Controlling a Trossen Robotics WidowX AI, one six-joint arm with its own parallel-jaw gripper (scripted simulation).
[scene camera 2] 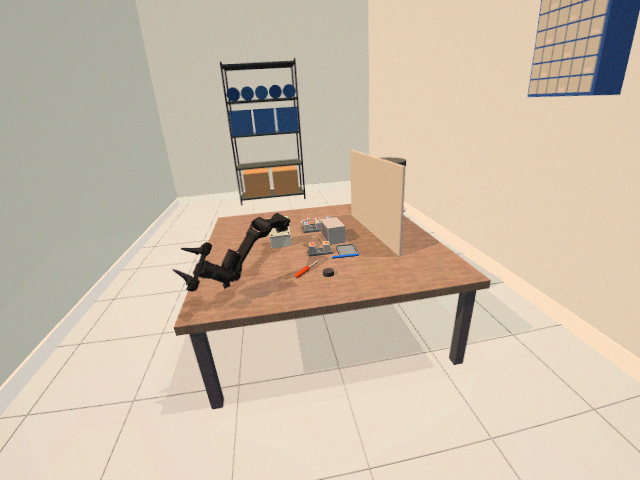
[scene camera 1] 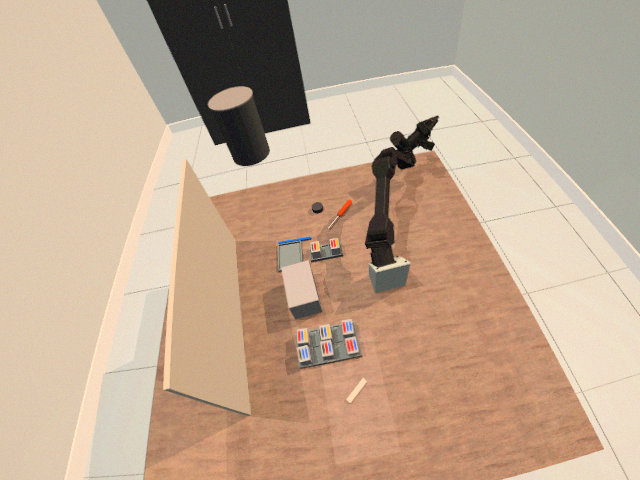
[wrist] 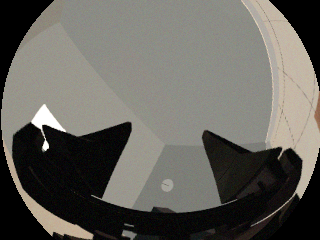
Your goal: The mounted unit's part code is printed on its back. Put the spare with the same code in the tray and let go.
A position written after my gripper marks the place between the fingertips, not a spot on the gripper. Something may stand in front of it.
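Observation:
My gripper [scene camera 2: 176, 258], which you'd also find in the wrist view [wrist: 168, 130], is open and it's holding nothing. There's a mounted unit [scene camera 1: 302, 297] as well. And I can see a beige panel [scene camera 1: 204, 357], which scene camera 2 shows too [scene camera 2: 377, 186].

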